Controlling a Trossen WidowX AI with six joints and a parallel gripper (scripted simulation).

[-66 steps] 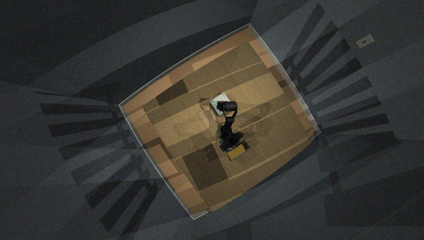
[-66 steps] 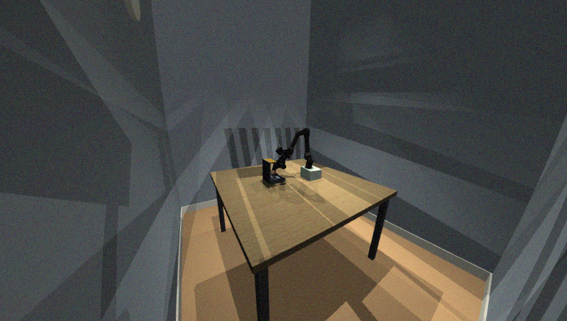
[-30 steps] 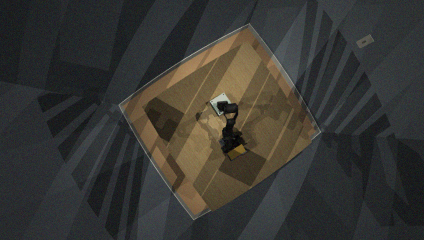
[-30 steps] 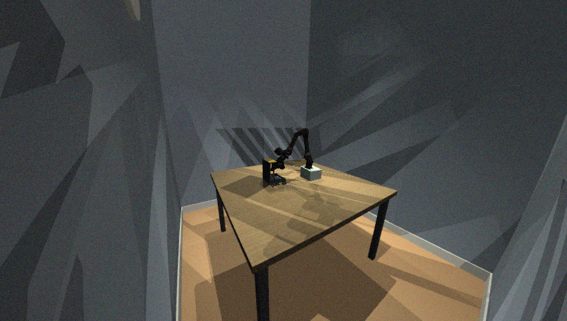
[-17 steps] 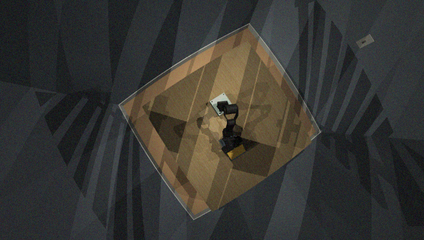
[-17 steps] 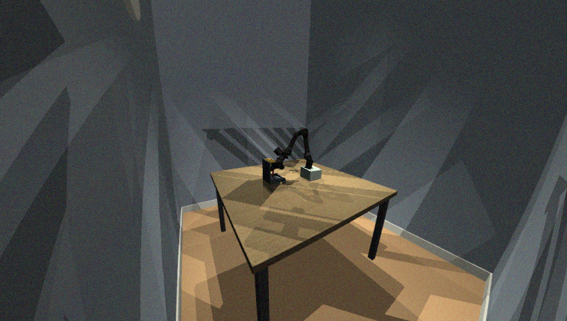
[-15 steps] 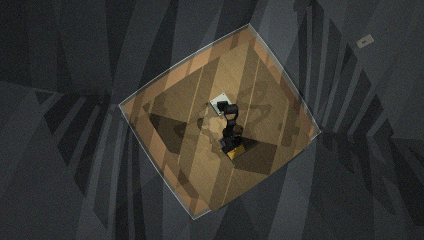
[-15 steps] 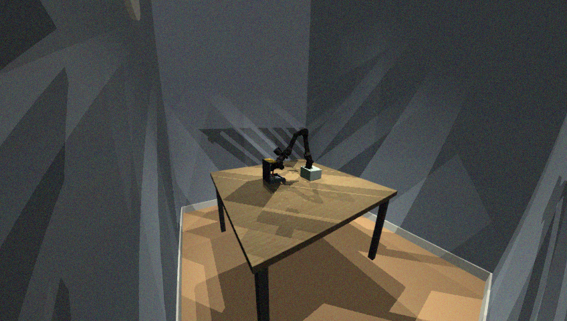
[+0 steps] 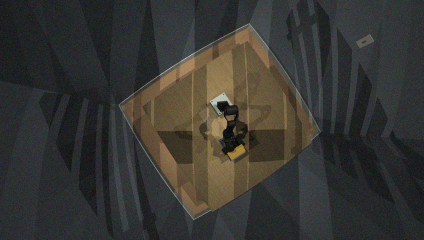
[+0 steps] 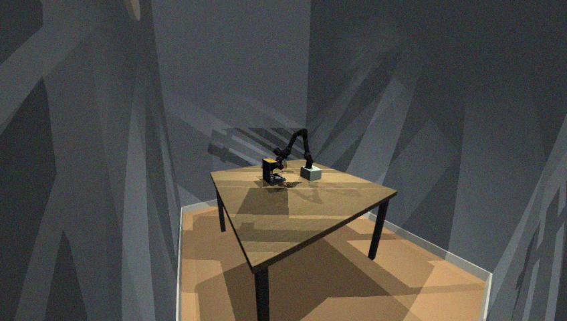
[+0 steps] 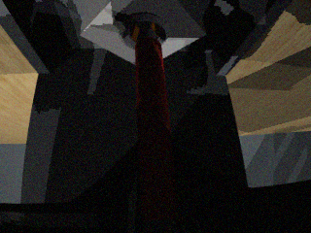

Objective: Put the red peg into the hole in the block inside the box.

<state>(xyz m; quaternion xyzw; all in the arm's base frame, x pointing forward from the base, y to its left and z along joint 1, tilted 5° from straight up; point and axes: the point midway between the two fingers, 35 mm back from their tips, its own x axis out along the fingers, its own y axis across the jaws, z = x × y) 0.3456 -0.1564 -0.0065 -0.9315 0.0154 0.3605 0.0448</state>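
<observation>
My gripper tip is now 10 cm below the yellow roof and 1 cm past it. The rest, counted from my gripper tip: red peg: 3 cm behind, 1 cm below.
</observation>
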